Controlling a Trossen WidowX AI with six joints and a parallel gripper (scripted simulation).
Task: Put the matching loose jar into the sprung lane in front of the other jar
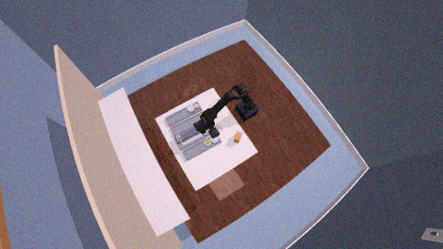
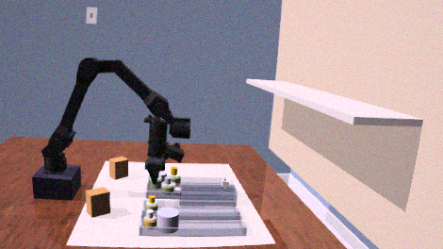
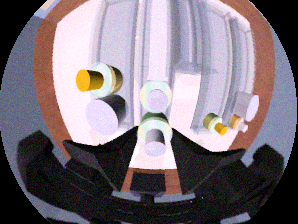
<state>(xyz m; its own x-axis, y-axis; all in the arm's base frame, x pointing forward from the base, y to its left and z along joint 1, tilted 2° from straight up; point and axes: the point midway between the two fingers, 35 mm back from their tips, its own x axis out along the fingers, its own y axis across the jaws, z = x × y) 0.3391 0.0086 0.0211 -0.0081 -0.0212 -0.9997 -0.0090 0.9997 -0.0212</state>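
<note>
Right now my gripper tip is 15 cm short of the grey rack, 2 cm to the left of it and 3 cm above it.
</note>
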